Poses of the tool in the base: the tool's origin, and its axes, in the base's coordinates. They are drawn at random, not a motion.
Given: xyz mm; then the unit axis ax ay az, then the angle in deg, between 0 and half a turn.
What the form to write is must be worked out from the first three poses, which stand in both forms.
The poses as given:
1: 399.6 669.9 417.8 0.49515 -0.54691 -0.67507 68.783
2: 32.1 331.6 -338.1 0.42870 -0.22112 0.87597 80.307
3: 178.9 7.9 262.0 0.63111 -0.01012 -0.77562 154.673
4: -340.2 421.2 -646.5 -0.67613 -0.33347 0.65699 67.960
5: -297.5 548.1 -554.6 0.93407 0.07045 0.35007 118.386
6: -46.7 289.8 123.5 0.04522 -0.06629 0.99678 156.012
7: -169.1 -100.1 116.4 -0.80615 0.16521 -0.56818 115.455
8: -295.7 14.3 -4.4 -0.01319 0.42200 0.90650 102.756
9: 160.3 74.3 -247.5 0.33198 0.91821 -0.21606 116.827
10: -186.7 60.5 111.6 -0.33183 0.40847 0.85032 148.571
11: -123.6 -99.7 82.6 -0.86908 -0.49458 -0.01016 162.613
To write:
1: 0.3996 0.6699 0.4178 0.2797 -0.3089 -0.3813 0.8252
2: 0.0321 0.3316 -0.3381 0.2764 -0.1426 0.5649 0.7643
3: 0.1789 0.0079 0.2620 0.6158 -0.0099 -0.7568 0.2192
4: -0.3402 0.4212 -0.6465 -0.3779 -0.1864 0.3672 0.8292
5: -0.2975 0.5481 -0.5546 0.8023 0.0605 0.3007 0.5121
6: -0.0467 0.2898 0.1235 0.0442 -0.0648 0.9750 0.2078
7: -0.1691 -0.1001 0.1164 -0.6816 0.1397 -0.4804 0.5339
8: -0.2957 0.0143 -0.0044 -0.0103 0.3297 0.7082 0.6242
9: 0.1603 0.0743 -0.2475 0.2828 0.7822 -0.1841 0.5238
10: -0.1867 0.0605 0.1116 -0.3194 0.3932 0.8185 0.2708
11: -0.1236 -0.0997 0.0826 -0.8591 -0.4889 -0.0100 0.1511
